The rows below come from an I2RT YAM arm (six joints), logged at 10 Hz.
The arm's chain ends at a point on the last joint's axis. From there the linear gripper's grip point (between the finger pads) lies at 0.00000 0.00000 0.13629 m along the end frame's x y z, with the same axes.
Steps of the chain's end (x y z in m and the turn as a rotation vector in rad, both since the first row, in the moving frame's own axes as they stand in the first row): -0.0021, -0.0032, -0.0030, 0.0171, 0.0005, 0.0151; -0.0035, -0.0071, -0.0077, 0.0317, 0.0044, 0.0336; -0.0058, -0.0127, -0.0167, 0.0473, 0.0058, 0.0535; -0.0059, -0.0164, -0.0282, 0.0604, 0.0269, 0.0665; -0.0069, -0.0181, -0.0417, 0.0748, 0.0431, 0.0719; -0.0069, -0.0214, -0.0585, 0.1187, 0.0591, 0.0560; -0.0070, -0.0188, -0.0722, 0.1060, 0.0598, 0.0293; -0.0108, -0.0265, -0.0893, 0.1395, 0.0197, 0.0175; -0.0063, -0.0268, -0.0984, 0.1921, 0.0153, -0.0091; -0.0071, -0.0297, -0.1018, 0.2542, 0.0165, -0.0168
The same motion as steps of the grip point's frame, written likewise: -0.0020, -0.0055, -0.0030, 0.0171, 0.0005, 0.0151; -0.0028, -0.0114, -0.0078, 0.0317, 0.0044, 0.0336; -0.0048, -0.0191, -0.0169, 0.0473, 0.0058, 0.0535; -0.0020, -0.0245, -0.0285, 0.0604, 0.0269, 0.0665; -0.0007, -0.0281, -0.0422, 0.0748, 0.0431, 0.0719; 0.0016, -0.0373, -0.0597, 0.1187, 0.0591, 0.0560; 0.0013, -0.0331, -0.0732, 0.1060, 0.0598, 0.0293; -0.0080, -0.0454, -0.0907, 0.1395, 0.0197, 0.0175; -0.0043, -0.0528, -0.1009, 0.1921, 0.0153, -0.0091; -0.0052, -0.0640, -0.1062, 0.2542, 0.0165, -0.0168
